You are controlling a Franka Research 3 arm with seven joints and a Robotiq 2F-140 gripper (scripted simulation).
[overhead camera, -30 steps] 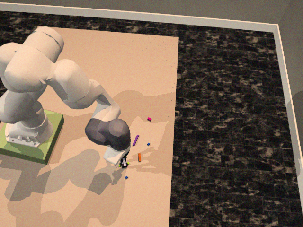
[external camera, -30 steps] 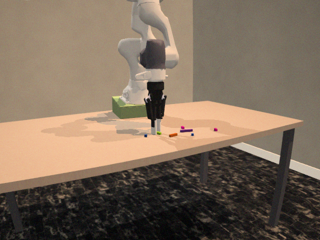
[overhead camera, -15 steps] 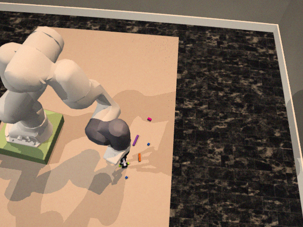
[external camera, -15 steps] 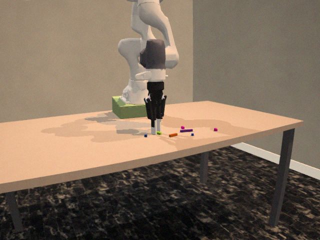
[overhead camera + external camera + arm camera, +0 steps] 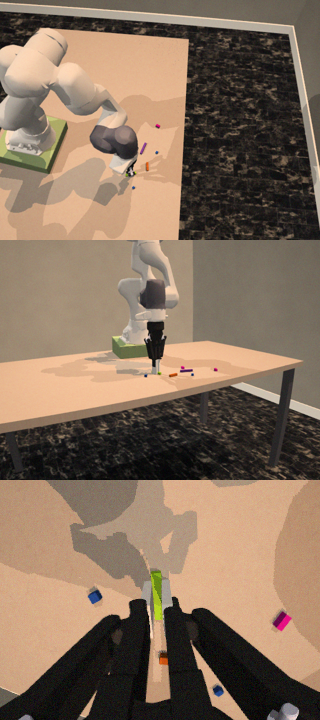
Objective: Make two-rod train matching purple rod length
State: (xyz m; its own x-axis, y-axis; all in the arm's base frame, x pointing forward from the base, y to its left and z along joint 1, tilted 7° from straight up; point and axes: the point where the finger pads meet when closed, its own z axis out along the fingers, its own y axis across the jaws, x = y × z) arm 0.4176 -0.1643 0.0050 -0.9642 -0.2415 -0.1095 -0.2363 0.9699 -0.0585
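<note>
Now: the lime rod 30 mm below my hand. From my hand the other things lie so: orange rod: 80 mm ahead, 40 mm to the left, 30 mm below; purple rod: 130 mm to the left, 60 mm ahead, 30 mm below.
</note>
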